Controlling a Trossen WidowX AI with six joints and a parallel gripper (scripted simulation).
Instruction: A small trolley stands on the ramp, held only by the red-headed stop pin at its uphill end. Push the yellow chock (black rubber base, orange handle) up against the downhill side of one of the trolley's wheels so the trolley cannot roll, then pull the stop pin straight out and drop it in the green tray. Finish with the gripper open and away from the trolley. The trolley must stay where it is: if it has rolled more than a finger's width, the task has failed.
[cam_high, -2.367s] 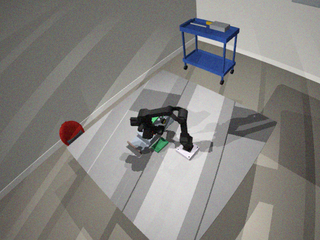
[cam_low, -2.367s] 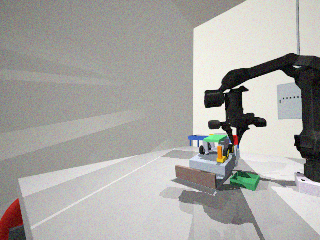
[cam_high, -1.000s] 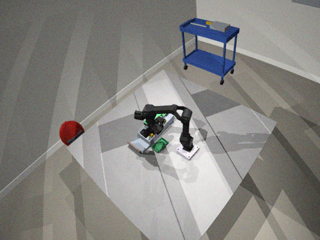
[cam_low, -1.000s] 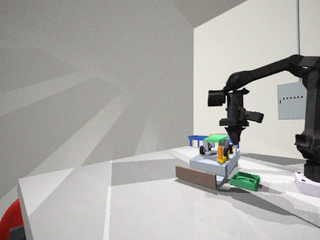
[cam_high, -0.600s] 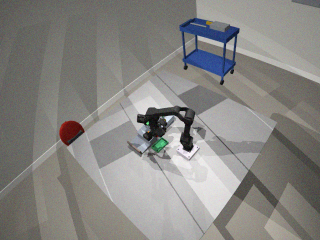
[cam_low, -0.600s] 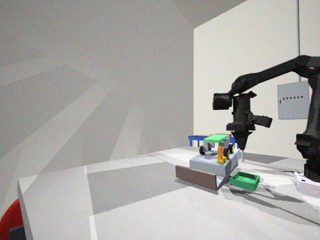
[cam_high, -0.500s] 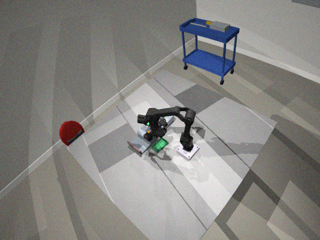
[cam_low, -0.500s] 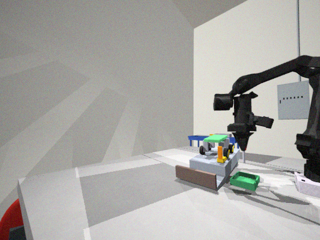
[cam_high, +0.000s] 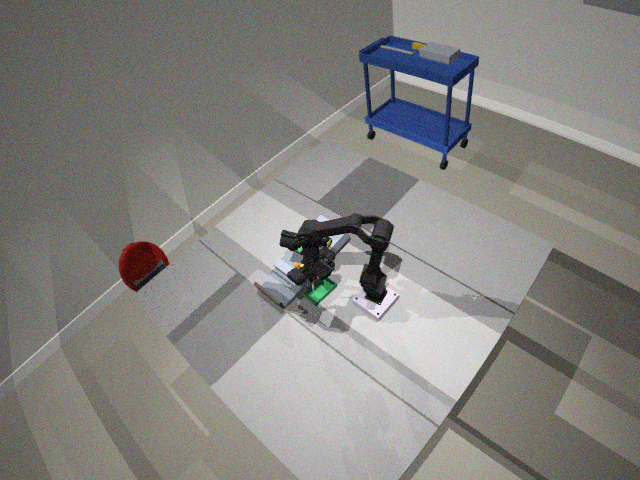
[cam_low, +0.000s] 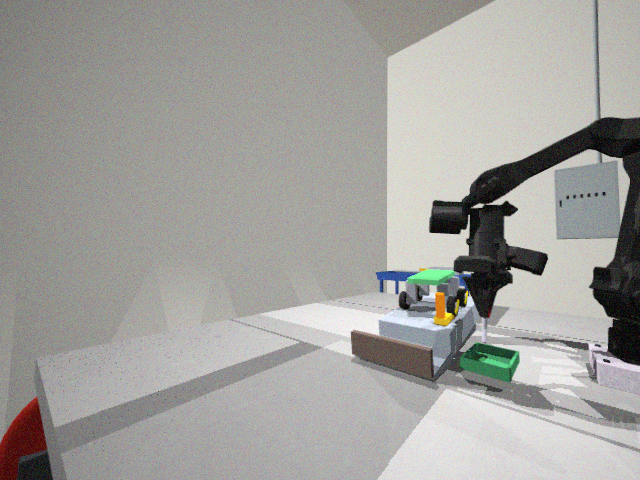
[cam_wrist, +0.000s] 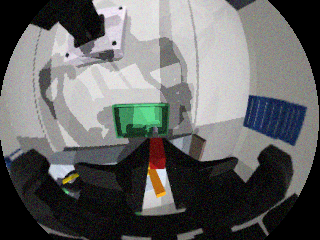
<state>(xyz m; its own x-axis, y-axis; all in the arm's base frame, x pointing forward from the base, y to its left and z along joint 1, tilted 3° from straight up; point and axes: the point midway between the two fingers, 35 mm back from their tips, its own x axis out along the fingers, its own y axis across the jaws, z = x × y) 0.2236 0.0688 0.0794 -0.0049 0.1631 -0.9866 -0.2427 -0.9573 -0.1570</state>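
The green tray is 1 cm behind my gripper tip, 1 cm to the right of it and 10 cm below it. From my gripper tip the other things lie so: trolley (10 cm ahead, 14 cm to the right, 2 cm above); red-headed stop pin (right at my gripper tip); yellow chock (7 cm ahead, 4 cm to the right, 1 cm below).
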